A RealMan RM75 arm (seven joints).
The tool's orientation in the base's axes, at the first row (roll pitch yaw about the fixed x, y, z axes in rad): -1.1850, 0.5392, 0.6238
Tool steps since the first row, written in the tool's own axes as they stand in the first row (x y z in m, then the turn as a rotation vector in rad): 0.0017, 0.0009, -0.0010, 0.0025, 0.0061, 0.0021; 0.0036, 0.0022, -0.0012, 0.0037, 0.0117, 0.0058; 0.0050, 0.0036, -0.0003, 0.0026, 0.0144, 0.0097; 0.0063, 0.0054, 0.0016, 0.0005, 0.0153, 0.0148; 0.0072, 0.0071, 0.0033, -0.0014, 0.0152, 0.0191; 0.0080, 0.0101, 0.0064, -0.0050, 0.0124, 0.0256; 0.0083, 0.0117, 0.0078, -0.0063, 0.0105, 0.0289; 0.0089, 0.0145, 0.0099, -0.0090, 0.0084, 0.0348; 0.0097, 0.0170, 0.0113, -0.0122, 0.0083, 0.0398; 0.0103, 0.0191, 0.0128, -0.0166, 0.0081, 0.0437; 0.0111, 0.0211, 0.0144, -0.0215, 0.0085, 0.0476
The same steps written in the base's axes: 0.0010, 0.0000, -0.0019, -0.0028, 0.0032, -0.0055; 0.0016, 0.0008, -0.0040, -0.0067, 0.0072, -0.0093; 0.0014, 0.0023, -0.0055, -0.0106, 0.0101, -0.0097; 0.0005, 0.0047, -0.0070, -0.0146, 0.0135, -0.0076; -0.0006, 0.0067, -0.0083, -0.0175, 0.0162, -0.0052; -0.0030, 0.0098, -0.0101, -0.0208, 0.0200, 0.0010; -0.0043, 0.0112, -0.0110, -0.0219, 0.0221, 0.0042; -0.0064, 0.0134, -0.0129, -0.0247, 0.0258, 0.0092; -0.0079, 0.0151, -0.0148, -0.0288, 0.0285, 0.0125; -0.0093, 0.0168, -0.0163, -0.0333, 0.0297, 0.0162; -0.0106, 0.0186, -0.0178, -0.0384, 0.0306, 0.0197
